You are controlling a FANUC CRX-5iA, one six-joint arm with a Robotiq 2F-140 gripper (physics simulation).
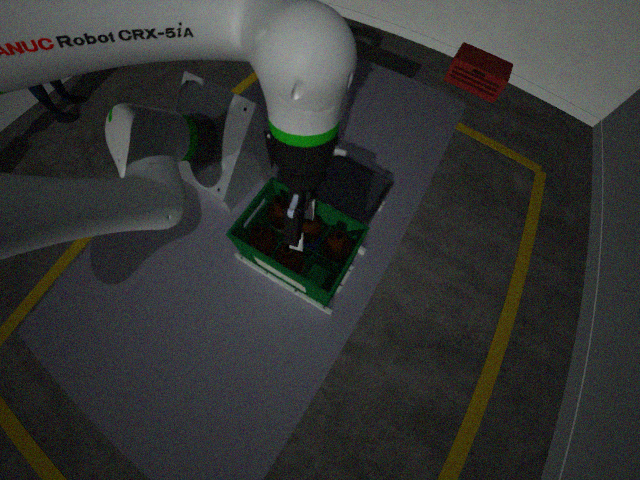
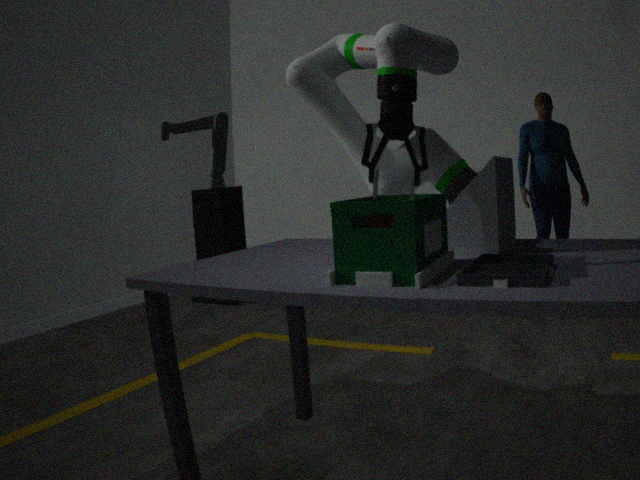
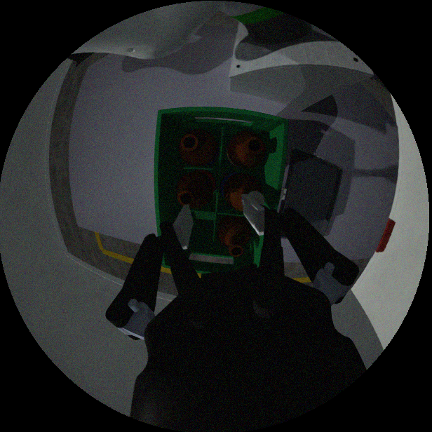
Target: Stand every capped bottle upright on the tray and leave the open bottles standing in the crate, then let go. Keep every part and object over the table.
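Places are measured from the arm's base along level axes (x ahead, y up, z right), in metres.
Pixels of known places: gripper, fingertip midpoint: (image 1: 302,232); arm's base at its link origin: (image 1: 199,139) (image 2: 470,194).
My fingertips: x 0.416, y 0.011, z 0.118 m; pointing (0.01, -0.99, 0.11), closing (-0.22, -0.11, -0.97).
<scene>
For each thing: its middle in the pictures, then the offset to it from my fingertips. "spot": a spot on its surface instead. Level surfaces: height alone.
- green crate at the middle of its body: (image 2: 395,235) (image 1: 299,244) dx -0.009, dy -0.082, dz +0.003 m
- bottle at the middle of its body: (image 1: 307,228) dx -0.012, dy -0.080, dz -0.046 m
- dark tray at a spot on its surface: (image 2: 509,271) spot: dx -0.004, dy -0.164, dz -0.271 m
- table at its surface level: dy -0.169 m
The green crate (image 1: 276,266) (image 2: 374,248) (image 3: 157,170) holds several brown bottles. A bottle (image 1: 312,227) (image 3: 234,192) in the middle of the tray-side row has a pale round top that looks like a cap, beside a fingertip. Bottles with dark open mouths are an upper-left one (image 3: 197,152), an upper-right one (image 3: 242,150), a middle-left one (image 3: 197,182) and a lower-right one (image 1: 338,242) (image 3: 231,230). My gripper (image 1: 303,225) (image 2: 394,195) (image 3: 216,208) is partly open and empty, pointing down with its fingertips at the crate's rim. The dark tray (image 1: 356,183) (image 2: 509,271) (image 3: 315,190) shows no bottle on it.
White locating strips (image 1: 284,284) (image 2: 373,279) edge the crate's base. The grey robot mount (image 2: 501,206) stands behind the crate and tray on the table (image 1: 196,351) (image 2: 248,268). A person (image 2: 550,160) stands beyond the table. A red box (image 1: 479,72) lies beyond the table edge.
</scene>
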